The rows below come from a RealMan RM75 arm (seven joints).
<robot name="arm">
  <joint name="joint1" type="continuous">
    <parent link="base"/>
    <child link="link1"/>
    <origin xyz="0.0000 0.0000 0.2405" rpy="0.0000 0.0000 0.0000"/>
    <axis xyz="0 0 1"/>
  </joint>
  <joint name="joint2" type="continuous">
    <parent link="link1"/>
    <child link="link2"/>
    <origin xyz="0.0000 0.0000 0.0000" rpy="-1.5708 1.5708 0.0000"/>
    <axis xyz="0 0 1"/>
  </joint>
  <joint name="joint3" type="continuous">
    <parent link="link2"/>
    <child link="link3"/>
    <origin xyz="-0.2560 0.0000 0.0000" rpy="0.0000 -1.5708 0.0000"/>
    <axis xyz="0 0 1"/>
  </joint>
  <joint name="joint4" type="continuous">
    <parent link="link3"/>
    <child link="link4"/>
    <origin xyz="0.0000 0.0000 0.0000" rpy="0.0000 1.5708 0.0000"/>
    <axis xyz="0 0 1"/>
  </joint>
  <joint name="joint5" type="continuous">
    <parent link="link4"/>
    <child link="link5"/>
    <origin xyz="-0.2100 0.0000 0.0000" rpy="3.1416 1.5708 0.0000"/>
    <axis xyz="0 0 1"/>
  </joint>
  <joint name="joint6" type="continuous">
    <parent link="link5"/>
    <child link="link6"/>
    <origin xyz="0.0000 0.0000 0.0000" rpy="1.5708 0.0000 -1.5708"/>
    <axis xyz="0 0 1"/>
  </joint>
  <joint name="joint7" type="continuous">
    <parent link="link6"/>
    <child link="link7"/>
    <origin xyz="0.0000 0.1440 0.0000" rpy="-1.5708 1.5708 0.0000"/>
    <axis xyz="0 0 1"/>
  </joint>
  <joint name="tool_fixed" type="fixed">
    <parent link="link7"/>
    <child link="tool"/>
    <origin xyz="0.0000 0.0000 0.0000" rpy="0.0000 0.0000 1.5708"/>
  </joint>
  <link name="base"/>
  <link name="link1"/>
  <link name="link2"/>
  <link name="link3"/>
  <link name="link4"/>
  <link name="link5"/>
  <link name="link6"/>
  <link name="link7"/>
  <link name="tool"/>
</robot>
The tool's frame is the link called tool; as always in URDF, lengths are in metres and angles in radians. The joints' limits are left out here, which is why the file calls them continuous.
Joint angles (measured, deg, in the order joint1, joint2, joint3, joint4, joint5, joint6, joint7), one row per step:
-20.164 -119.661 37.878 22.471 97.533 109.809 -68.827
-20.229 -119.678 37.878 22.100 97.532 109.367 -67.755
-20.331 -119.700 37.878 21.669 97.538 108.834 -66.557
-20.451 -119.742 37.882 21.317 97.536 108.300 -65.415
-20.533 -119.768 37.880 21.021 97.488 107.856 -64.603
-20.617 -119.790 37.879 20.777 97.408 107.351 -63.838
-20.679 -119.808 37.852 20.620 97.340 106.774 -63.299
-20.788 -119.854 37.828 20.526 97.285 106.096 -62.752
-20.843 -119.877 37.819 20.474 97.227 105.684 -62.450
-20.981 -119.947 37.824 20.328 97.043 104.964 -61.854
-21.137 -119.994 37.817 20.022 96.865 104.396 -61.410
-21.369 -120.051 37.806 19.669 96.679 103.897 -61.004
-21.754 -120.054 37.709 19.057 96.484 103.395 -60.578
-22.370 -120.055 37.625 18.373 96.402 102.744 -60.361
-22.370 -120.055 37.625 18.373 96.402 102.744 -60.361
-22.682 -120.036 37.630 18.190 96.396 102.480 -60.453
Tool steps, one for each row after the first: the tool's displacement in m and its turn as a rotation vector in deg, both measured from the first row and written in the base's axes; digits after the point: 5 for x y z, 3 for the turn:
-0.00039 0.00043 -0.00138 0.722 0.391 -0.109
-0.00076 0.00105 -0.00304 1.515 0.852 -0.227
-0.00095 0.00186 -0.00463 2.298 1.330 -0.377
-0.00120 0.00253 -0.00582 2.882 1.666 -0.397
-0.00154 0.00344 -0.00688 3.493 2.050 -0.371
-0.00211 0.00454 -0.00775 4.003 2.464 -0.187
-0.00252 0.00607 -0.00877 4.549 2.969 -0.021
-0.00283 0.00699 -0.00931 4.876 3.264 0.107
-0.00302 0.00875 -0.01045 5.502 3.708 0.296
-0.00304 0.01007 -0.01168 5.898 3.922 0.530
-0.00258 0.01153 -0.01300 6.229 4.033 0.692
-0.00178 0.01343 -0.01443 6.515 4.016 0.881
-0.00024 0.01630 -0.01641 6.527 4.037 1.057
-0.00024 0.01630 -0.01641 6.527 4.037 1.057
0.00063 0.01787 -0.01700 6.410 4.074 1.081

